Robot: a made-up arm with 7 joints.
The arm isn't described. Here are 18 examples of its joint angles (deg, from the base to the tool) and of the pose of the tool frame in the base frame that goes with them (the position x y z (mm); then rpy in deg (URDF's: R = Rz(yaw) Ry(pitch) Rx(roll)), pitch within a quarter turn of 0, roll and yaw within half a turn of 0).
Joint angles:
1: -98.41 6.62 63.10 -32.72 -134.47 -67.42 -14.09
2: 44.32 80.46 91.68 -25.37 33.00 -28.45 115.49
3: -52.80 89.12 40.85 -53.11 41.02 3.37 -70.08
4: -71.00 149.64 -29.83 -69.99 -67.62 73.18 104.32
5: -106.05 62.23 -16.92 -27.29 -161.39 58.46 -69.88
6: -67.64 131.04 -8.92 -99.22 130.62 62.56 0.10
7: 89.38 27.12 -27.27 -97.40 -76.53 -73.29 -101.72
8: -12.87 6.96 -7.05 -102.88 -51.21 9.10 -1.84
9: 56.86 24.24 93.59 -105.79 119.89 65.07 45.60
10: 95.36 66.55 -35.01 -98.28 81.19 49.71 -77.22
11: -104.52 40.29 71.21 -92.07 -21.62 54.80 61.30
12: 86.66 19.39 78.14 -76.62 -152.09 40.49 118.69
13: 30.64 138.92 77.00 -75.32 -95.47 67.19 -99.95
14: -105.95 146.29 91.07 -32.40 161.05 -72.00 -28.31
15: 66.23 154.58 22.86 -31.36 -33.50 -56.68 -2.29
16: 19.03 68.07 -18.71 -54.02 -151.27 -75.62 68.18
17: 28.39 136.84 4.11 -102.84 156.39 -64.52 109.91
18: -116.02 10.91 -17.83 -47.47 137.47 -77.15 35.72
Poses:
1: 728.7 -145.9 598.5 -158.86 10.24 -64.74
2: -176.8 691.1 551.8 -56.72 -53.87 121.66
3: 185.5 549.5 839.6 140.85 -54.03 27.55
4: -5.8 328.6 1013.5 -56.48 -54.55 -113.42
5: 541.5 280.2 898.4 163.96 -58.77 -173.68
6: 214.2 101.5 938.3 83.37 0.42 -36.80
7: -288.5 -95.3 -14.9 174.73 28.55 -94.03
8: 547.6 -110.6 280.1 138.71 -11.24 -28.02
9: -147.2 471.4 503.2 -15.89 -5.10 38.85
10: -455.6 110.4 91.9 -33.16 3.82 -119.85
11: 156.2 441.8 785.0 -62.49 -21.51 84.92
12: -448.5 441.3 447.9 -156.88 -3.29 64.61
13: 377.6 2.7 935.2 134.39 -42.93 -159.93
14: -474.6 518.4 442.2 -178.49 17.34 73.40
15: 573.7 403.0 584.7 -51.01 54.66 86.25
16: 94.0 537.5 3.5 -36.16 17.94 162.36
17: 498.6 262.3 451.6 -70.91 -27.02 46.84
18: 497.5 -339.1 845.8 -106.06 -11.60 51.95
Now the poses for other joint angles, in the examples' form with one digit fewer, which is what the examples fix.
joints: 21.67 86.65 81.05 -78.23 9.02 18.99 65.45
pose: 162 463 814 64.3 -65.6 37.0
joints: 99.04 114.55 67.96 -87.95 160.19 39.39 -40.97
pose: 442 382 297 34.1 26.8 -41.0
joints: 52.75 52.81 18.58 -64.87 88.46 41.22 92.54
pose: -75 570 26 7.8 57.7 93.7
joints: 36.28 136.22 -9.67 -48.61 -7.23 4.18 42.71
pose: 429 561 599 -168.7 21.6 40.8
